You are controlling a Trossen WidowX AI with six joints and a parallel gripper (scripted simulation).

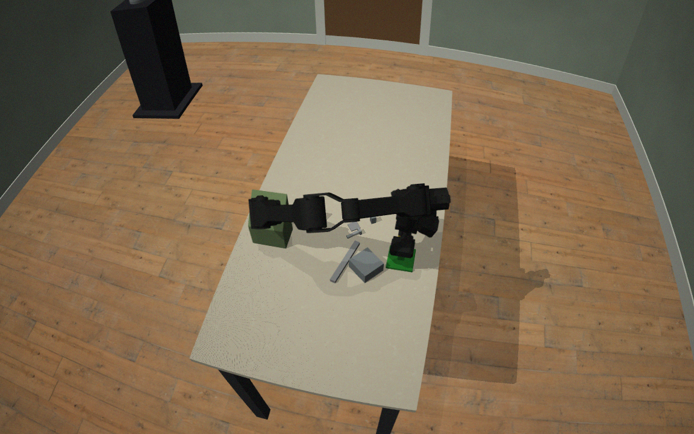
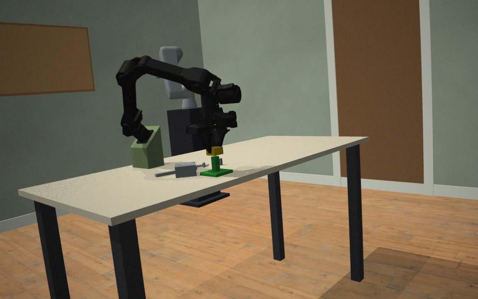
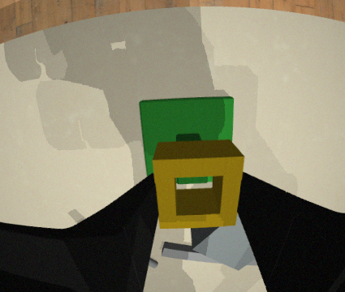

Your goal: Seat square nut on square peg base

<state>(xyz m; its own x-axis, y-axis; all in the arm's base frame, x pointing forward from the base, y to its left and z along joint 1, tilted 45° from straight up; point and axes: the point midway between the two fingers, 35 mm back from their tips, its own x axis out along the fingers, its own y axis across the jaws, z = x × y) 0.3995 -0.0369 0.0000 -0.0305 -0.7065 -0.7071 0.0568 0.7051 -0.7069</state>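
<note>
Right now my hand is 100 mm past the grey block, 90 mm above it and 50 mm to the left of it. The rest, counted from my hand: grey bar 160 mm behind, 100 mm below, 30 mm to the right; then grey cube 130 mm to the left, 100 mm below, 100 mm behind; then bolt 150 mm behind, 100 mm below, 80 mm to the left.
</note>
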